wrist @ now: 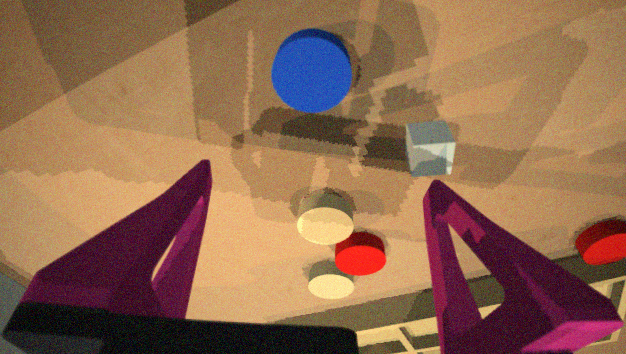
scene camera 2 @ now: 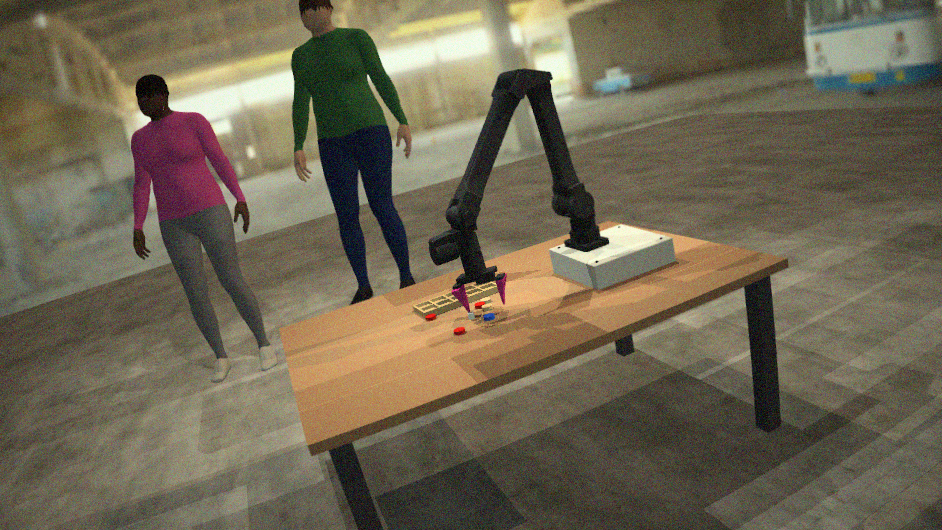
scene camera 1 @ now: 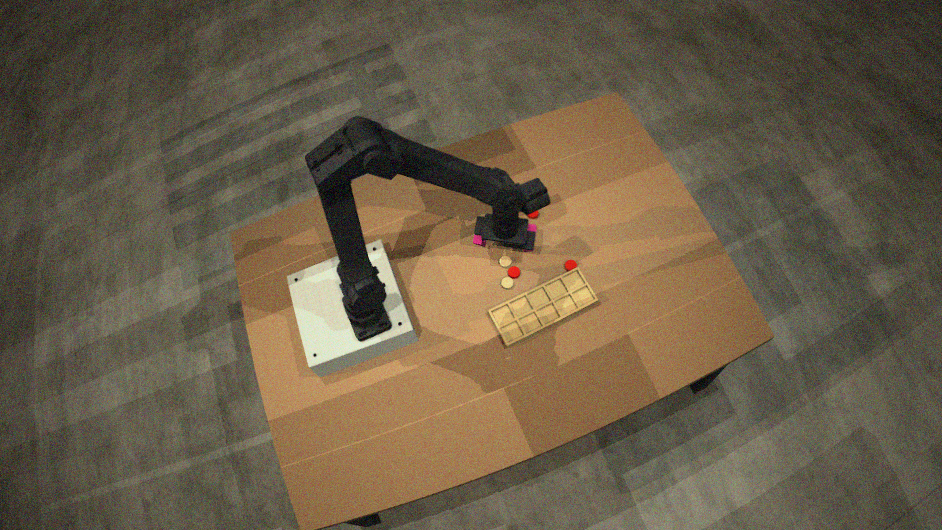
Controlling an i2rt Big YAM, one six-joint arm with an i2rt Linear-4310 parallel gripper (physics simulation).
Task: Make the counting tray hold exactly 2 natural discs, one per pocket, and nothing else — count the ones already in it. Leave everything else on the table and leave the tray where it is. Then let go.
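The wooden counting tray [scene camera 1: 498, 327] [scene camera 2: 442, 310] has two rows of pockets; I make out no disc in them in the first scene view. Two natural discs lie on the table: one [scene camera 1: 505, 261] [wrist: 325, 225] nearer the gripper, the other [scene camera 1: 507, 282] [wrist: 331, 286] nearer the tray. A red disc [scene camera 1: 513, 272] [wrist: 360, 257] lies close beside both. My gripper [scene camera 2: 486, 307] [wrist: 323, 180] is open and empty above the table, with the nearer natural disc roughly between its fingers in the wrist view. Its fingertips are hidden in the first scene view.
A blue disc [scene camera 2: 488, 317] [wrist: 311, 72] and a pale grey cube [scene camera 2: 471, 316] [wrist: 431, 150] lie near the gripper. One red disc [scene camera 1: 570, 265] [scene camera 2: 430, 317] [wrist: 602, 245] lies by the tray's far corner; another [scene camera 1: 533, 214] [scene camera 2: 459, 330] lies beyond the gripper.
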